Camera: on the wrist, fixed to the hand. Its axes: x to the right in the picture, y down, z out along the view.
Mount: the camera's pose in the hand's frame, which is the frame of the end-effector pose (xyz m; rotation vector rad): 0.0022 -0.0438 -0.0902 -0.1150 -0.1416 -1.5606
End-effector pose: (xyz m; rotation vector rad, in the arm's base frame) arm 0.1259 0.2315 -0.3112 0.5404 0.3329 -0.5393
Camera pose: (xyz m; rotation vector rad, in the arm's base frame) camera 0.0887 0.2498 -0.4025 0.0193 0.6178 -2.0337
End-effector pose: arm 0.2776 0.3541 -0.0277 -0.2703 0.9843 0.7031
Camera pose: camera 0.2468 0.2761 -0.0827 -0.9224 0.3568 -0.6513
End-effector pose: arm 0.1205 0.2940 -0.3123 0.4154 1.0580 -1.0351
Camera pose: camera 0.0372 0.3362 -0.3490 -0.7478 1.2409 -2.2769
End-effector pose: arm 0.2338 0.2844 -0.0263 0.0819 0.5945 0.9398
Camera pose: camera 0.2207 0.2431 -0.1168 -0.3809 0.3060 -0.5497
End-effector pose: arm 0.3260 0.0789 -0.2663 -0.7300 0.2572 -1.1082
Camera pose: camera 0.2474 0.0297 -0.3046 -1.1168 -0.4980 -2.4931
